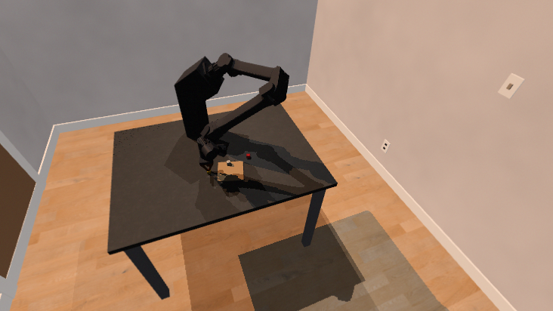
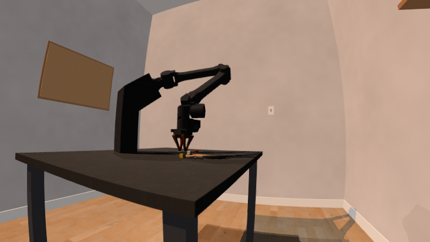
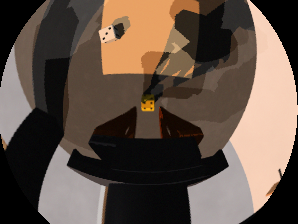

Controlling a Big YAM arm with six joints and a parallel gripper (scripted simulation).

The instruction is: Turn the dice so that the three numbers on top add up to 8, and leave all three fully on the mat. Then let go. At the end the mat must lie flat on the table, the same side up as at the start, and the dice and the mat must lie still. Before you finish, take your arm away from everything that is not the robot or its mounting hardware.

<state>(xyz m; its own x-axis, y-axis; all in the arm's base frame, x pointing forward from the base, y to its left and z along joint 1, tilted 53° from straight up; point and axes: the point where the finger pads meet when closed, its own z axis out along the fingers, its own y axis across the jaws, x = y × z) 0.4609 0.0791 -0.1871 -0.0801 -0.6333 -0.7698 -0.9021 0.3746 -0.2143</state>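
Right now the yellow die is 30 mm below my hand. From my hand the other things lie so: tan mat: 10 mm ahead, 110 mm to the left, 40 mm below; then red die: 70 mm behind, 230 mm to the left, 30 mm below; then white die: 40 mm behind, 110 mm to the left, 30 mm below.
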